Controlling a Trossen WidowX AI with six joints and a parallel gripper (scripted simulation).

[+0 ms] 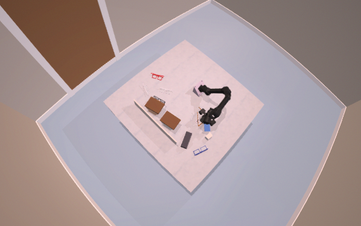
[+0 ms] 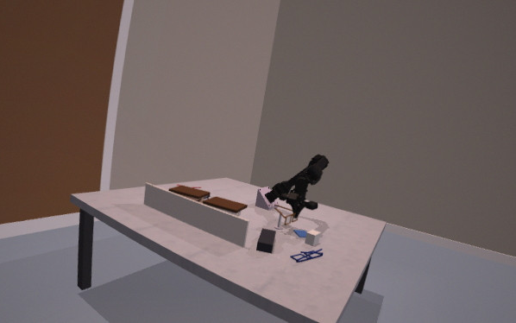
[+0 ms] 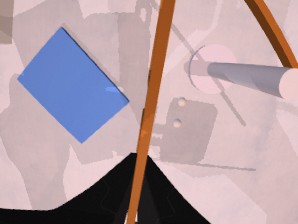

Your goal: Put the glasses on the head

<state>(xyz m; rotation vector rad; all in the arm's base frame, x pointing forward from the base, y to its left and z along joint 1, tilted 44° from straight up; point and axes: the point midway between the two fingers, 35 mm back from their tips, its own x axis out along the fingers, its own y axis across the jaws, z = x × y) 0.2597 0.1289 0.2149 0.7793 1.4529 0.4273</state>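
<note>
The blue card is 60 mm to the left of my gripper tip, 50 mm below it and 30 mm ahead of it. Round my gripper tip: dark box (270 mm ahead, 40 mm below, 30 mm to the right); round base (60 mm to the right, 50 mm ahead, 30 mm below); white cube (120 mm to the left, 110 mm ahead, 30 mm below).
</note>
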